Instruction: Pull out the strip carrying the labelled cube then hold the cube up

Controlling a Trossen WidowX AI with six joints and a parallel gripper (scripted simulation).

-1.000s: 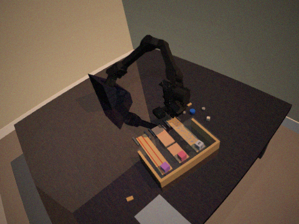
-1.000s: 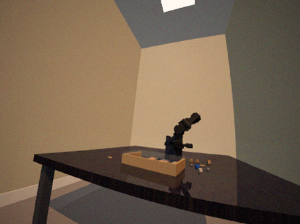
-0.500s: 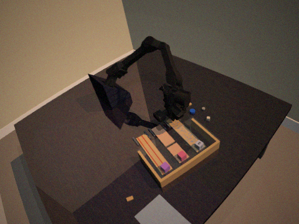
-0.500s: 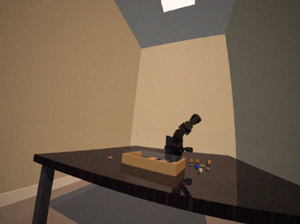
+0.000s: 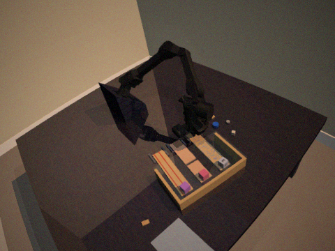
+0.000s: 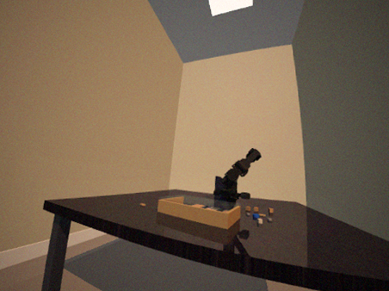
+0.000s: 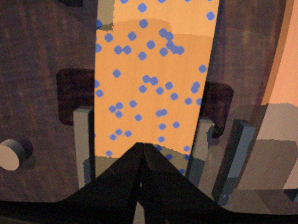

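Right now the dotted strip is 10 cm ahead of my gripper tip. From my gripper tip the other things lie so: blue cylinder: 1 cm ahead, 13 cm to the left.
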